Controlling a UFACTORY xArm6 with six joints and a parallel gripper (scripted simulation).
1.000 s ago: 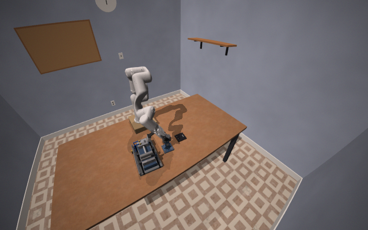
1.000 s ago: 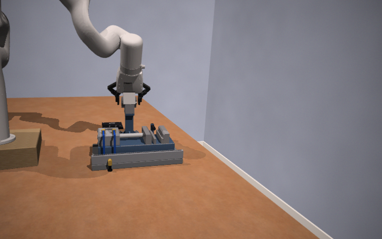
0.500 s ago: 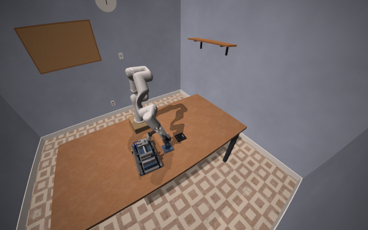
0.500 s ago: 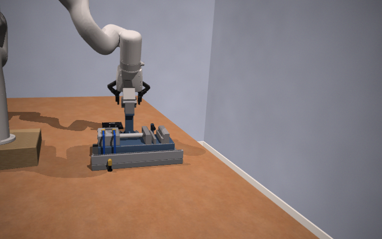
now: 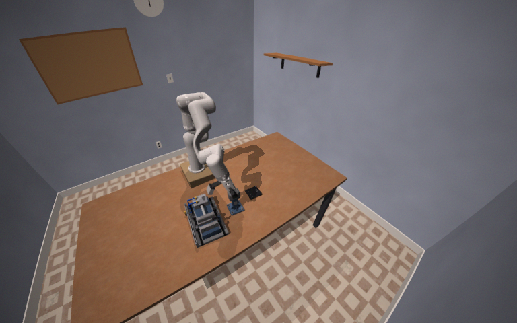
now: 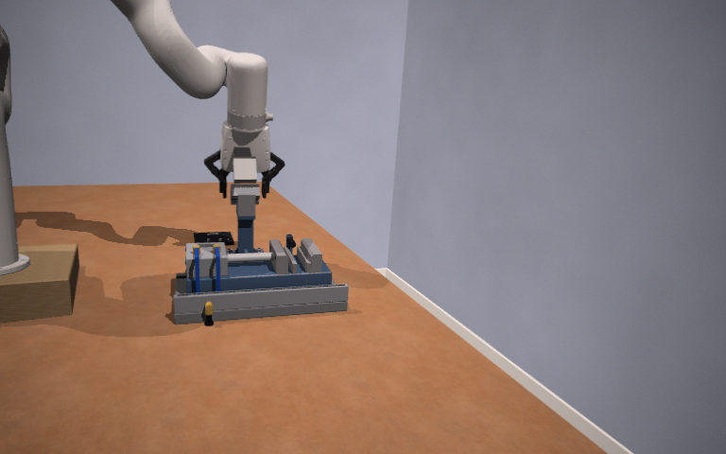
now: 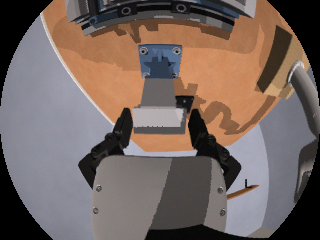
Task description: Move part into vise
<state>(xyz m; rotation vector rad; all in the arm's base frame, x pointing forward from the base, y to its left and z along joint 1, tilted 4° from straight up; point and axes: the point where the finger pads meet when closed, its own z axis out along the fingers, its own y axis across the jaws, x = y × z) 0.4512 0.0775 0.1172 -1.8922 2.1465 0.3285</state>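
Now: the part 1 cm below my hand. The rest, counted from my hand: white cylinder rod (3 cm behind, 19 cm to the right, 9 cm below); post (1 cm to the left, 11 cm below); black work stop (6 cm ahead, 15 cm to the right, 8 cm below).
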